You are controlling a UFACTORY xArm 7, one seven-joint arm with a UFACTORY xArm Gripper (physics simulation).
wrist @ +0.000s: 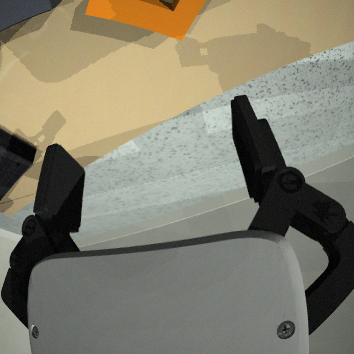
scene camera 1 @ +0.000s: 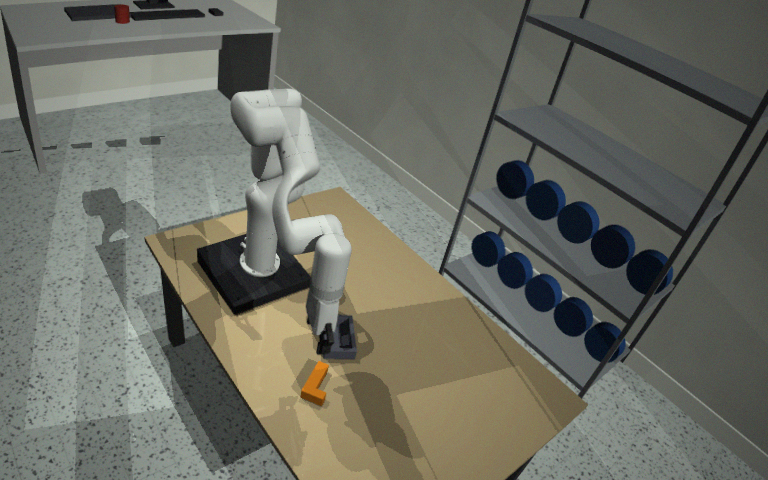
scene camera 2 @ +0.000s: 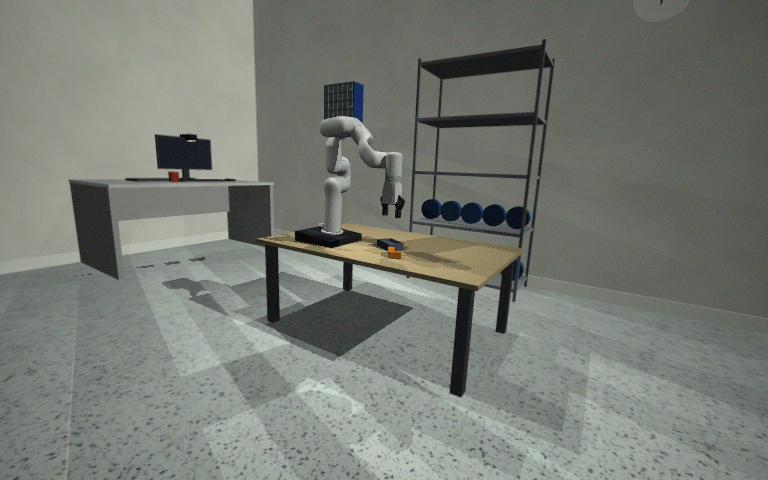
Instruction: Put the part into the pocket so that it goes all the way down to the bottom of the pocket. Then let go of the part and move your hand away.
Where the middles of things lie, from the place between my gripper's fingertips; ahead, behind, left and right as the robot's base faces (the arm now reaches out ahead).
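Scene:
My hand is 2 cm short of the orange L-shaped part (wrist: 175, 26), 1 cm to the right of it and 18 cm above it. Going by their middles, the orange L-shaped part is the nearest to my hand of the things named here. There is also a grey block with pocket (scene camera 1: 344, 347), which is 7 cm behind my hand, 17 cm to the left of it and 17 cm below it.

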